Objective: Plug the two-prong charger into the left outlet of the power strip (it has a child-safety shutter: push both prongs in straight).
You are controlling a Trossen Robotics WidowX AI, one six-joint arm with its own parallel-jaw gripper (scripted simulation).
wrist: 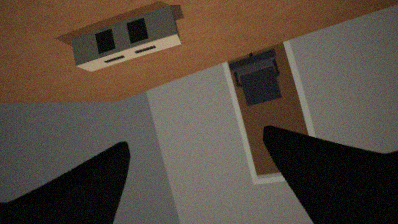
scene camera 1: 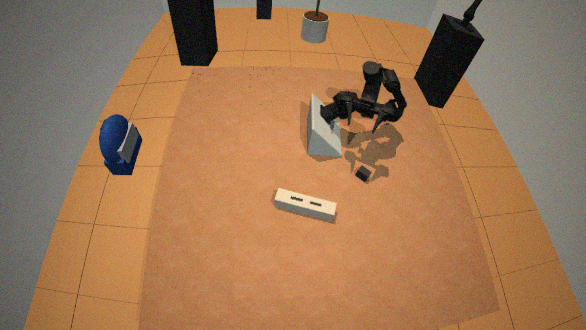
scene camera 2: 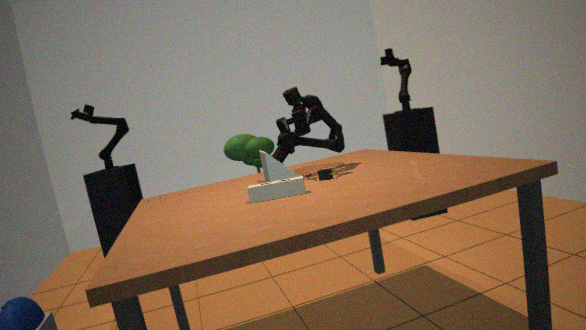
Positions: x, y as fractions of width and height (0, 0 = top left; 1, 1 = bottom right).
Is my gripper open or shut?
Open.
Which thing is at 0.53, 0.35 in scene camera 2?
My gripper.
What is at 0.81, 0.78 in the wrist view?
My gripper.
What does my gripper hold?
Nothing.
